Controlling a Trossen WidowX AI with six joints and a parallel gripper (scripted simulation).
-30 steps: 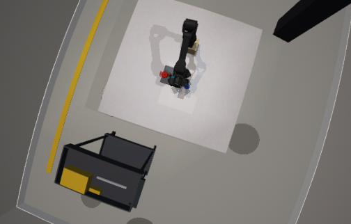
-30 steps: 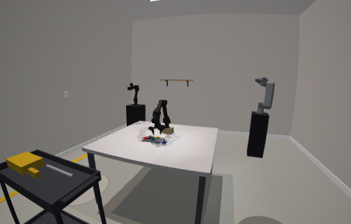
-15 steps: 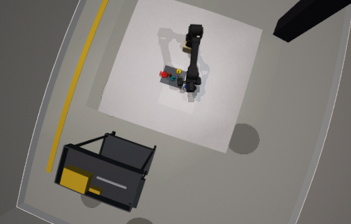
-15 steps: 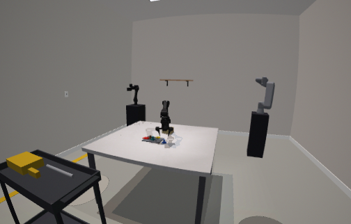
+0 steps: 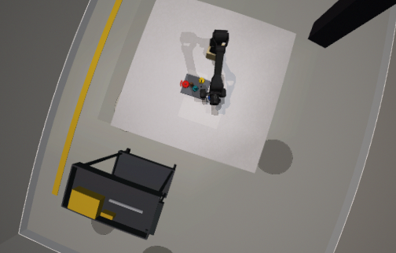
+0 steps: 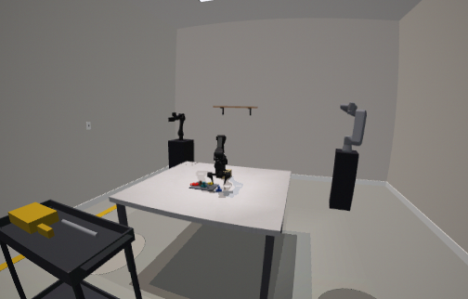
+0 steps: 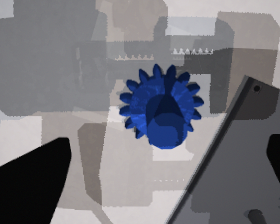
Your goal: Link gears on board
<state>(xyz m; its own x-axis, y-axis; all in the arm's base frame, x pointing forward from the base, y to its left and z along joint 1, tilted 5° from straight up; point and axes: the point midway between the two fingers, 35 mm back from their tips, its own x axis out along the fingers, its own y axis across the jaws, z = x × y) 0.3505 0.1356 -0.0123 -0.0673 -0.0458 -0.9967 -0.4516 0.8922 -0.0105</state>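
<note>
Right now my gripper tip is 40 mm above the blue gear. From my gripper tip the other things lie so: yellow gear: 130 mm to the right, 100 mm behind, 40 mm below; brown gear: 190 mm to the right, 30 mm below, 30 mm behind; teal gear: 150 mm to the right, 30 mm below, 10 mm behind.
</note>
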